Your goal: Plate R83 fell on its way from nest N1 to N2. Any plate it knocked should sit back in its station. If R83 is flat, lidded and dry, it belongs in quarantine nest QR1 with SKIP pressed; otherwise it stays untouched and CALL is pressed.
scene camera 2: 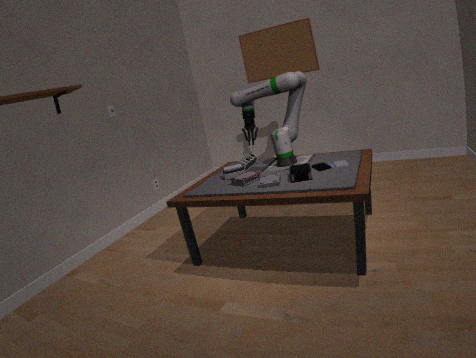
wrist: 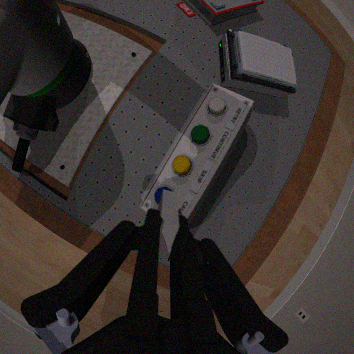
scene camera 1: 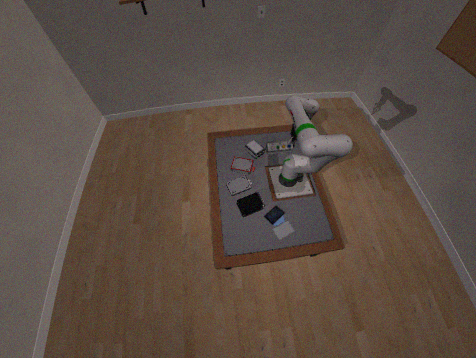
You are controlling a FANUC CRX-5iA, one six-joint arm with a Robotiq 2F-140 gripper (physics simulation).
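Pixels of known places: gripper, fingertip midpoint: [scene camera 2: 252,149] [wrist: 165,202] [scene camera 1: 290,142]; arm's base, origin of the base link: [scene camera 2: 287,163] [wrist: 54,72] [scene camera 1: 287,179].
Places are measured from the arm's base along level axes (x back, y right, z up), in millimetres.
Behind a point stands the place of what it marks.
My gripper [scene camera 1: 290,143] @(z 111, x 113, y 269 mm) [scene camera 2: 251,143] @(z 111, x 113, y 269 mm) [wrist: 165,202] @(z 111, x 113, y 269 mm) is shut and empty, pointing down above the blue end of the button box [scene camera 1: 274,144] @(z 76, x -5, y 314 mm) [scene camera 2: 248,161] @(z 63, x -42, y 281 mm) [wrist: 191,150] @(z 62, x 43, y 284 mm). In the wrist view, the blue CALL button [wrist: 161,194] is partly hidden by the fingertips. The yellow SKIP button [wrist: 182,165] @(z 71, x 68, y 279 mm), green CONTINUE button [wrist: 200,134] @(z 71, x 19, y 284 mm) and a white button [wrist: 217,106] @(z 71, x -29, y 291 mm) show beside it. The red-outlined quarantine nest QR1 [scene camera 1: 243,158] @(z 41, x -294, y 268 mm) [scene camera 2: 246,178] @(z 39, x -392, y 189 mm) shows partly in the wrist view, with its red label [wrist: 185,9] @(z 2, x -235, y 169 mm). Which item is R83 cannot be told.
A white-topped unit [scene camera 1: 255,147] @(z 69, x -170, y 331 mm) [scene camera 2: 233,170] [wrist: 266,60] @(z 69, x -158, y 341 mm) stands near the button box. Beyond QR1 are a grey nest [scene camera 1: 239,185] @(z 23, x -392, y 39 mm) [scene camera 2: 269,180] @(z 22, x -431, y 40 mm) and a black unit [scene camera 1: 250,204] @(z 57, x -363, y -150 mm) [scene camera 2: 300,173] @(z 8, x -312, y -130 mm). A dark flat item [scene camera 1: 274,215] @(z 7, x -214, y -260 mm) [scene camera 2: 321,166] @(z 14, x -231, y -257 mm) and a pale sheet [scene camera 1: 283,230] @(z 8, x -192, y -383 mm) lie farther along.
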